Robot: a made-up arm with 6 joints. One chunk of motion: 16 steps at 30 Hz.
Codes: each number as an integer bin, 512 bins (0 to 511) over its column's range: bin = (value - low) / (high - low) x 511, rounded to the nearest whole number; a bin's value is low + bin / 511 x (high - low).
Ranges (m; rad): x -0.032..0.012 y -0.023..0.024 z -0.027..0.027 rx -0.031..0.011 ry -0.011..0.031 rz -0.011..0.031
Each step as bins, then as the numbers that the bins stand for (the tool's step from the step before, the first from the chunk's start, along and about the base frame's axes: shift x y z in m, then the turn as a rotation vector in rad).
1 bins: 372 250 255 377 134 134
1 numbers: 0.00003 -0.00001 -0.00005 -0.00001 0.00001 0.00001
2 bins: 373 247 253 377 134 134
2 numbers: 0.00012 -0.00028 -0.00026 -0.00001 0.00001 0.00001
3 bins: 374 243 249 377 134 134
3 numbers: 0.00020 -0.00065 -0.00069 -0.00001 0.00001 0.00001
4 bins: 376 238 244 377 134 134
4 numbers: 0.00038 -0.00111 -0.00122 -0.00001 0.00001 0.00001
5 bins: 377 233 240 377 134 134
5 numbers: 0.00046 -0.00157 -0.00164 -0.00001 0.00001 0.00001
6 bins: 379 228 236 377 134 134
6 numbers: 0.00063 -0.00203 -0.00206 -0.00001 0.00001 0.00001
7 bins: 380 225 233 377 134 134
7 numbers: 0.00072 -0.00231 -0.00238 -0.00001 0.00001 0.00001
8 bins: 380 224 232 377 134 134
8 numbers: 0.00072 -0.00240 -0.00248 -0.00001 0.00001 0.00001
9 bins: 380 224 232 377 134 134
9 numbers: 0.00072 -0.00240 -0.00248 -0.00001 0.00001 0.00001
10 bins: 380 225 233 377 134 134
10 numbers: 0.00072 -0.00231 -0.00238 -0.00001 0.00001 0.00001
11 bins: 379 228 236 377 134 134
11 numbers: 0.00063 -0.00203 -0.00206 -0.00001 0.00001 0.00001
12 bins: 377 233 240 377 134 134
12 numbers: 0.00046 -0.00157 -0.00164 -0.00001 0.00001 0.00001
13 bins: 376 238 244 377 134 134
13 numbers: 0.00038 -0.00111 -0.00122 -0.00001 0.00001 0.00001
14 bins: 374 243 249 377 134 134
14 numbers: 0.00020 -0.00065 -0.00069 -0.00001 0.00001 0.00001
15 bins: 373 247 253 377 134 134
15 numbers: 0.00012 -0.00028 -0.00026 -0.00001 0.00001 0.00001
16 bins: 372 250 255 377 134 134
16 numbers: 0.00003 -0.00001 -0.00005 -0.00001 0.00001 0.00001
